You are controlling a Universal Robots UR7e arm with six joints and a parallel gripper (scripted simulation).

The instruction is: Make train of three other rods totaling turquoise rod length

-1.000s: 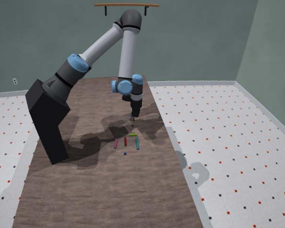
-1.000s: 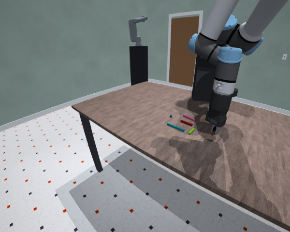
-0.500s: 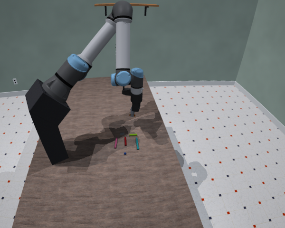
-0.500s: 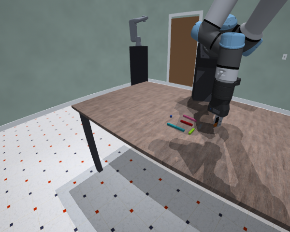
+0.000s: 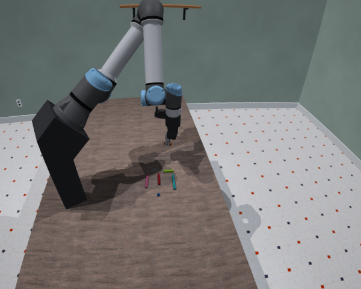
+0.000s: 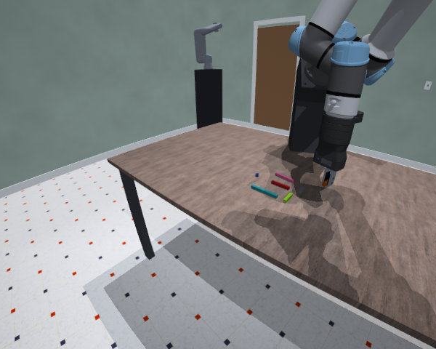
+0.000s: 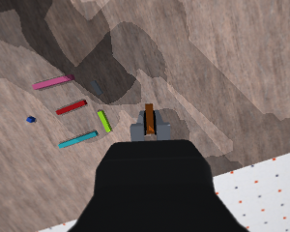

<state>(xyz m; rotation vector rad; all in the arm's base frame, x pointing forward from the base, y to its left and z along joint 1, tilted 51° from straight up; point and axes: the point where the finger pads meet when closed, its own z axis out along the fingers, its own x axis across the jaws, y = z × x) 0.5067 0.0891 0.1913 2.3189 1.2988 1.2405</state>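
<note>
My hand is 260 mm to the left of the blue rod, 110 mm above it and 90 mm past it. Round my hand: lime rod 110 mm to the right, 110 mm below, 10 mm behind; then orange rod 10 mm below; then small grey rod 110 mm below, 90 mm behind, 80 mm to the right.
</note>
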